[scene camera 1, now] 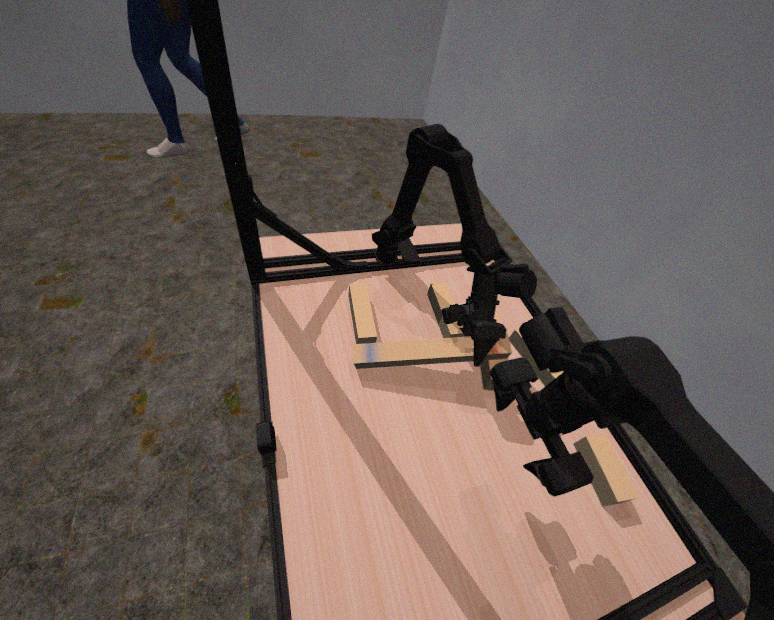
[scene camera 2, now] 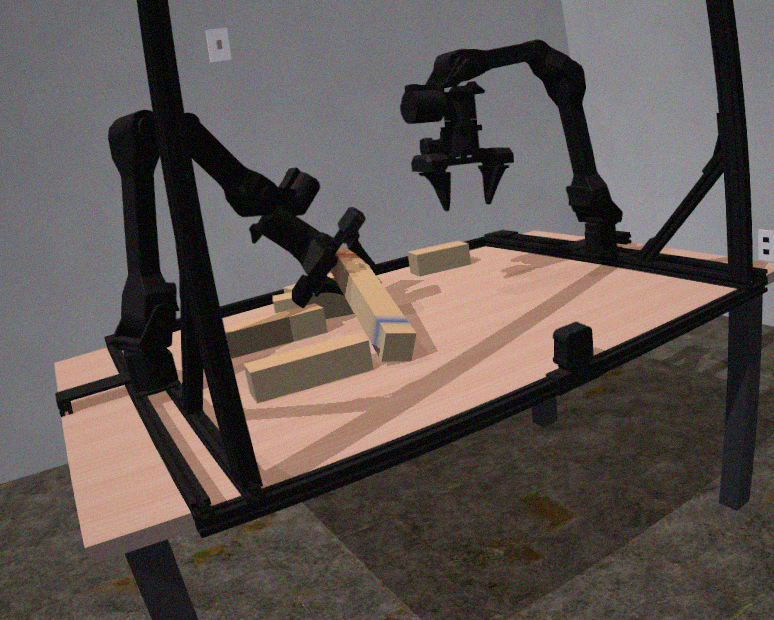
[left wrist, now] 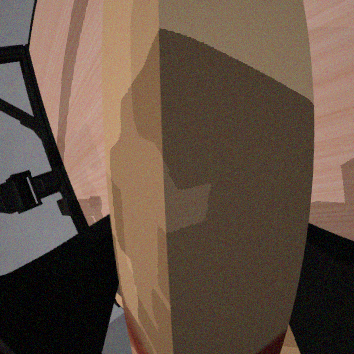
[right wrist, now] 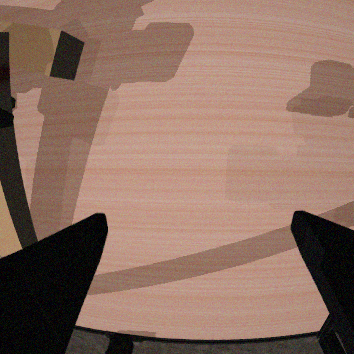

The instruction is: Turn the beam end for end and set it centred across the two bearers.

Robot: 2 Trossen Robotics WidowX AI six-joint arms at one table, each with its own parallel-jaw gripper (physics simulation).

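Frame: origin at the left arm's base, x left, y ahead, z down, level; metres.
Seen in the pictures: left gripper, fingertip midpoint: (scene camera 1: 473, 363) (right wrist: 13, 110); right gripper, fingertip midpoint: (scene camera 1: 512, 436) (scene camera 2: 468, 207) (right wrist: 201, 222); left arm's base at its link origin: (scene camera 1: 385, 256) (scene camera 2: 154, 386); right arm's base at its link origin: (scene camera 2: 602, 250) (left wrist: 57, 179).
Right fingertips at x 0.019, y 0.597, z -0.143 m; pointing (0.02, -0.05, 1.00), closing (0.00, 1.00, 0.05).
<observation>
Offsets run from my right fingertips to a thing's top centre. "spot": to the spot under its first point. Level surfaces: height alone.
The long pale beam (scene camera 1: 419, 351) (scene camera 2: 371, 293) (left wrist: 235, 150) has a blue band near its low end and red marks near its raised end. My left gripper (scene camera 1: 485, 345) (scene camera 2: 352, 274) is shut on it near the red end, holding it tilted. I cannot tell whether the blue end touches the table. Two parallel pale blocks, one {dz +0.118, dx -0.142, dy -0.396 m} (scene camera 1: 363, 313) (scene camera 2: 310, 368) and another {dz +0.118, dx +0.078, dy -0.364 m} (scene camera 1: 444, 306) (scene camera 2: 277, 332), look like the bearers; the beam lies beside their ends, not across them. My right gripper (scene camera 1: 513, 435) (scene camera 2: 467, 205) (right wrist: 201, 222) is open and empty, high above the table.
Another pale block {dz +0.115, dx +0.249, dy +0.085 m} (scene camera 1: 604, 468) (scene camera 2: 439, 258) stands apart near the table's far edge in scene camera 2. More pale blocks lie around and behind the left gripper, partly hidden. A black frame with upright posts {spot: dz -0.229, dx -0.387, dy -0.565 m} (scene camera 1: 222, 129) (scene camera 2: 171, 129) borders the table {dz +0.162 m} (scene camera 1: 335, 516) (scene camera 2: 491, 361).
</observation>
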